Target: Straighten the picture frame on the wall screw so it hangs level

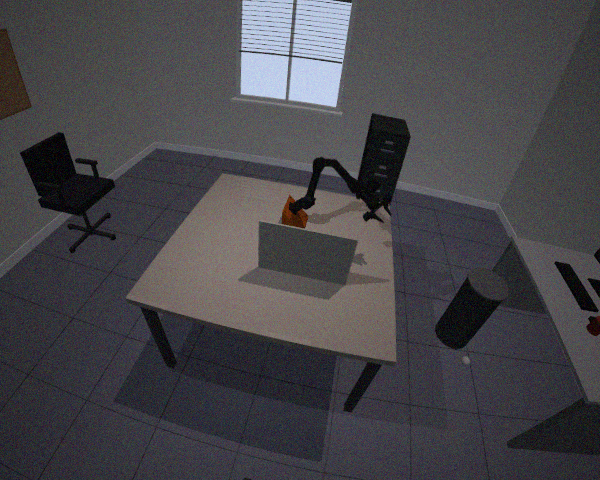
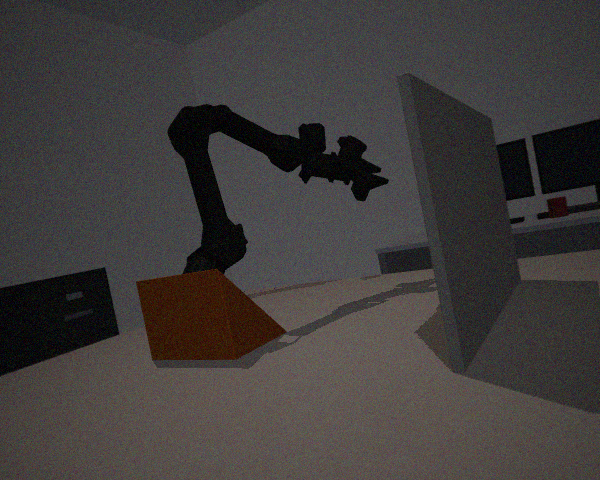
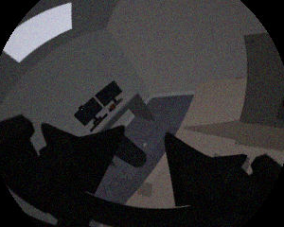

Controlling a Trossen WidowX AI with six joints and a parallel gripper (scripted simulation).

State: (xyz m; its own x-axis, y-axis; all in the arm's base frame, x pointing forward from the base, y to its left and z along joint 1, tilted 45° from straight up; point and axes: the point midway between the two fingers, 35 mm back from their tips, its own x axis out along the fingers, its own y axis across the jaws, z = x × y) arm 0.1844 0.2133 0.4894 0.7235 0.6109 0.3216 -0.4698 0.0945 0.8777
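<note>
Now: gripper tip 21 cm short of the picture frame, 41 cm to the left of it and 10 cm above it. The rest, counted from my gripper tip: wall panel (22 cm ahead, 43 cm to the right, 11 cm below).
</note>
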